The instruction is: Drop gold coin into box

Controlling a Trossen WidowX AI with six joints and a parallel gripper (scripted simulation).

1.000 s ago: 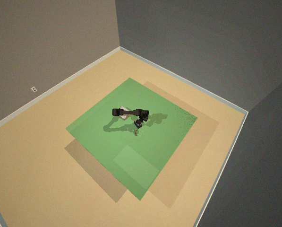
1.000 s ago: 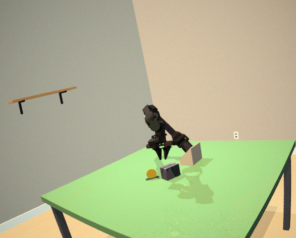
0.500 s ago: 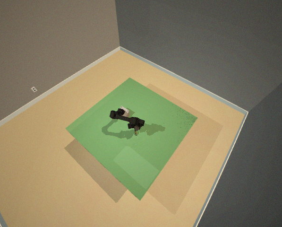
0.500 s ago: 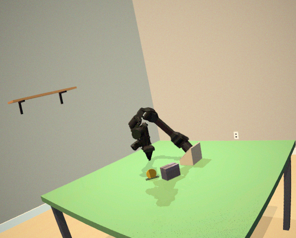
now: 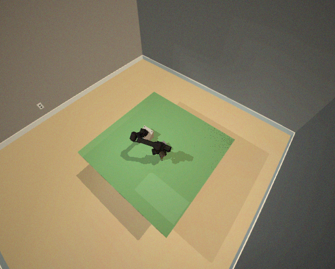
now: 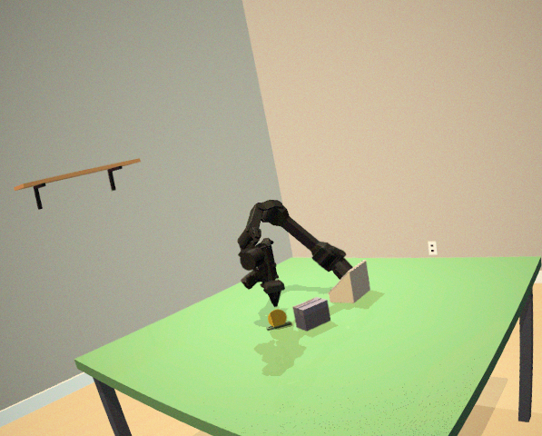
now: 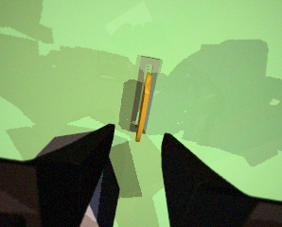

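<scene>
The gold coin lies 50 mm below my gripper tip.
</scene>
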